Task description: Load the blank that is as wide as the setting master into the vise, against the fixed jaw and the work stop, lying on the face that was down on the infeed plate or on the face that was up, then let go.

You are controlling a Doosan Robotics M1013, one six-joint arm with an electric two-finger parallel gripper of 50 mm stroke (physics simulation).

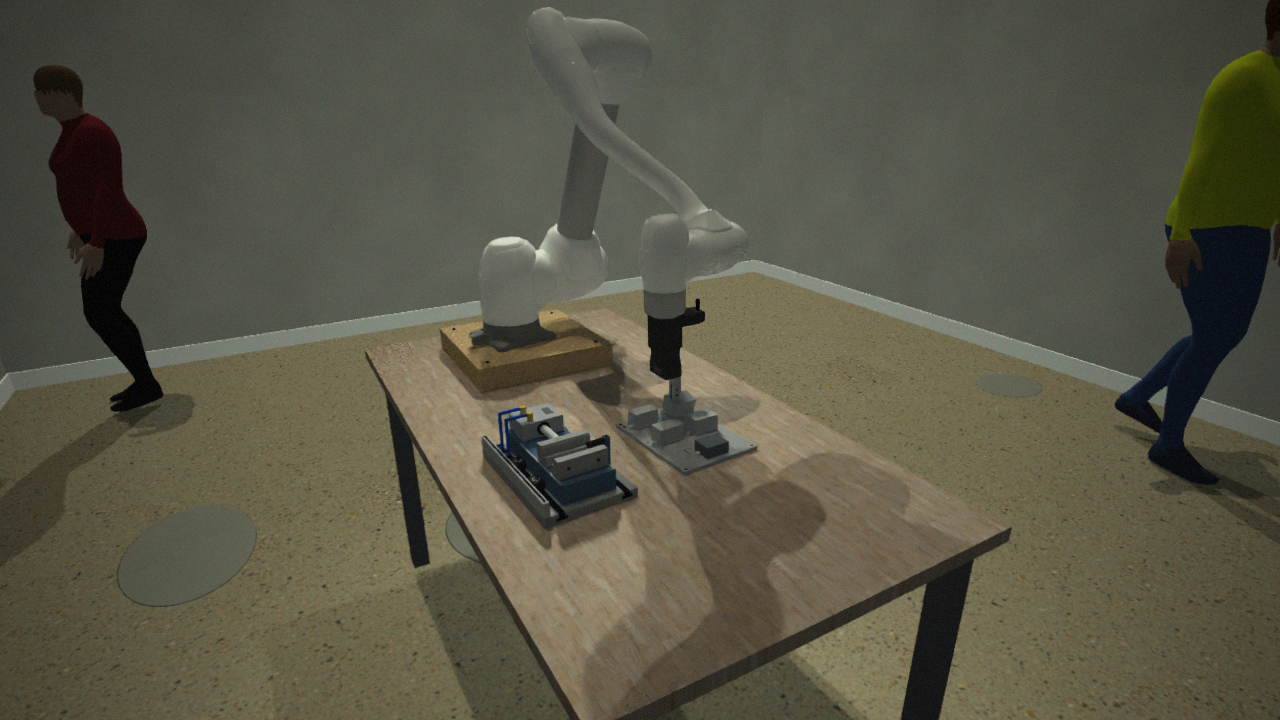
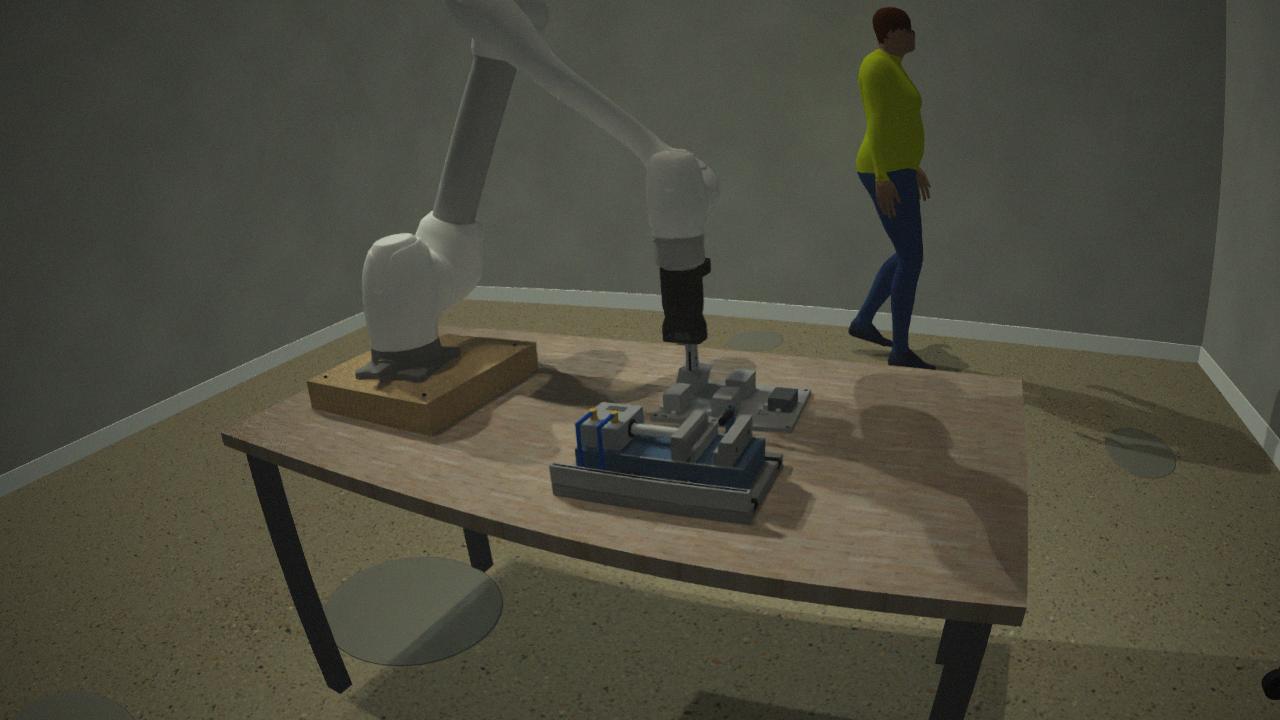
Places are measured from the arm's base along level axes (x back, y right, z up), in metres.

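Where they show: gripper, between the fingertips: [image 1: 675, 397] [image 2: 692, 368]; arm's base, origin of its link: [image 1: 512, 337] [image 2: 408, 366].
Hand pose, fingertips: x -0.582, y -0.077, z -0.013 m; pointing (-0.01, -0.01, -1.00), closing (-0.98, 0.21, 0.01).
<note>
Things, the pixels of their top centre, and the offset from my fingertips. Level surfaces: height alone.
- grey infeed plate, centre of its top: [image 2: 734, 402] [image 1: 684, 434] dx -0.087, dy +0.055, dz -0.042 m
- darker block, centre of its top: [image 2: 783, 393] [image 1: 711, 440] dx -0.178, dy +0.065, dz -0.017 m
- rear blank, centre of its top: [image 2: 693, 364] [image 1: 679, 394] dx +0.001, dy -0.014, dz +0.004 m
- grey vise, centre of its top: [image 2: 668, 420] [image 1: 553, 430] dx -0.038, dy +0.354, dz +0.049 m
- wooden table, height of its surface: dz -0.050 m
The grey infeed plate [image 1: 685, 462] [image 2: 762, 415] lies on the table behind the vise and carries several grey blanks [image 1: 666, 432] [image 2: 677, 396] and a darker block [image 1: 712, 443] [image 2: 783, 396]. My gripper [image 1: 677, 390] [image 2: 690, 359] is shut with nothing between its fingers. It points straight down, its tips at or just above the top of the rear blank [image 1: 677, 405] [image 2: 695, 375]; I cannot tell whether they touch. The blue and grey vise [image 1: 559, 457] [image 2: 666, 447] stands left of the plate with its jaws open and nothing in them.
The arm's wooden base block [image 1: 527, 355] [image 2: 426, 383] sits at the table's far end. A person in red [image 1: 95, 223] walks at the far left. A person in yellow [image 1: 1227, 223] [image 2: 890, 179] walks to the right of the wooden table [image 1: 760, 555] [image 2: 895, 519].
</note>
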